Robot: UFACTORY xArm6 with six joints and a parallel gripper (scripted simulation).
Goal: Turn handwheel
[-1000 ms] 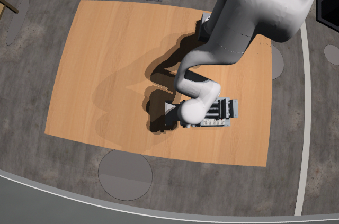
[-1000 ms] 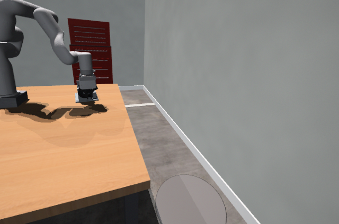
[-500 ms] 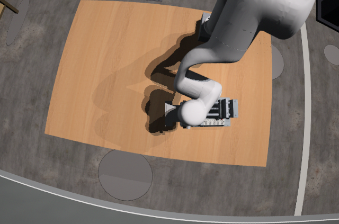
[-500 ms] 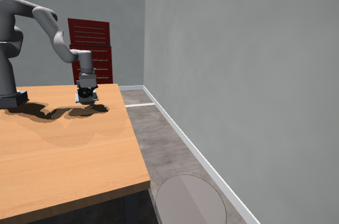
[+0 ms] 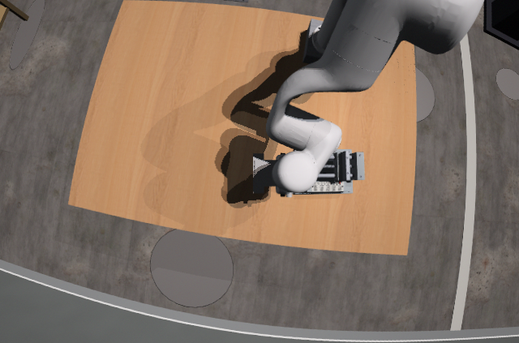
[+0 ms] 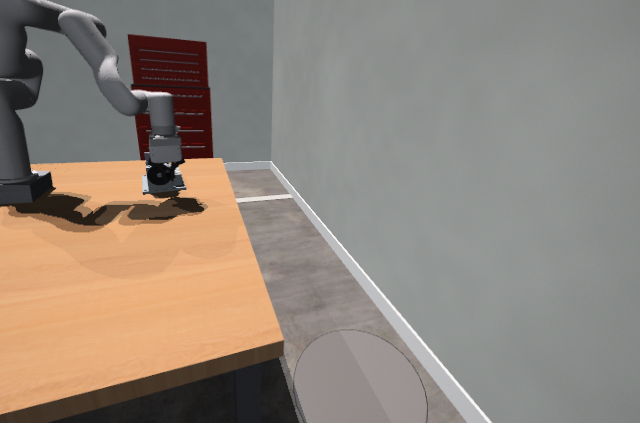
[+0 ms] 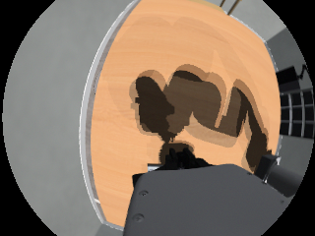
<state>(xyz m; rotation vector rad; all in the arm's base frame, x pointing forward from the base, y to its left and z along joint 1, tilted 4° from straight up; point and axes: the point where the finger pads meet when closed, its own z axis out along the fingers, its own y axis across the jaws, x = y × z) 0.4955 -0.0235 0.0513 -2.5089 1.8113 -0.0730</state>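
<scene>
Right now the stop is 18 cm to the left of my hand, 7 cm behind it and 1 cm above it. The rest, counted from my hand: black handwheel 2 cm to the left, 1 cm behind.
</scene>
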